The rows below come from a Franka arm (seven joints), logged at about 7 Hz.
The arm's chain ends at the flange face. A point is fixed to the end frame.
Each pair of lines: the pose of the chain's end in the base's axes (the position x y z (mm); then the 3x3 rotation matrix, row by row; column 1 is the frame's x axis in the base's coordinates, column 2 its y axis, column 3 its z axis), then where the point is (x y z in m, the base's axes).
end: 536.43 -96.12 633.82; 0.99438 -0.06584 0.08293; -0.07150 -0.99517 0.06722; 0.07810 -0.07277 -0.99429
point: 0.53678 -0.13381 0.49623
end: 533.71 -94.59 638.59; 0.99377 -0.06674 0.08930; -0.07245 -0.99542 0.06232; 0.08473 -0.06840 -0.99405
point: 0.53488 -0.13295 0.50119
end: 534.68 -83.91 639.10; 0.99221 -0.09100 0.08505; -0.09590 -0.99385 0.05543; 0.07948 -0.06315 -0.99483
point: 0.53414 -0.12294 0.50188
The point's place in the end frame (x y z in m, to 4 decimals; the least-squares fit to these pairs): -0.0077 0.0475 0.1343
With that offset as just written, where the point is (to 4 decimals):
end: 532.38 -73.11 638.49; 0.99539 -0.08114 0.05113; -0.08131 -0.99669 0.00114; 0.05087 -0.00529 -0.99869
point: 0.5277 -0.1197 0.5037
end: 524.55 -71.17 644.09; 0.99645 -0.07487 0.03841; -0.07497 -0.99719 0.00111; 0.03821 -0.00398 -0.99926
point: 0.5185 -0.1178 0.5094
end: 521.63 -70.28 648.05; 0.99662 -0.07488 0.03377; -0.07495 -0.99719 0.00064; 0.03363 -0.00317 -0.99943
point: 0.5149 -0.1170 0.5134
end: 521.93 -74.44 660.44; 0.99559 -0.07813 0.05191; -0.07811 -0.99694 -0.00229; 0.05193 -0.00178 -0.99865
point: 0.5175 -0.1215 0.5258
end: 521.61 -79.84 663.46; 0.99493 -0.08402 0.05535; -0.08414 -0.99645 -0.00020; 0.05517 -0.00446 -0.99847
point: 0.5174 -0.1266 0.5287
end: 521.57 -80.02 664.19; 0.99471 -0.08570 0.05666; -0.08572 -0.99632 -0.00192; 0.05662 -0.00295 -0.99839
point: 0.5174 -0.1269 0.5295
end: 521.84 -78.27 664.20; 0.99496 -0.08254 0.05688; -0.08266 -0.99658 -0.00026; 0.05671 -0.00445 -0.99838
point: 0.5179 -0.1250 0.5295
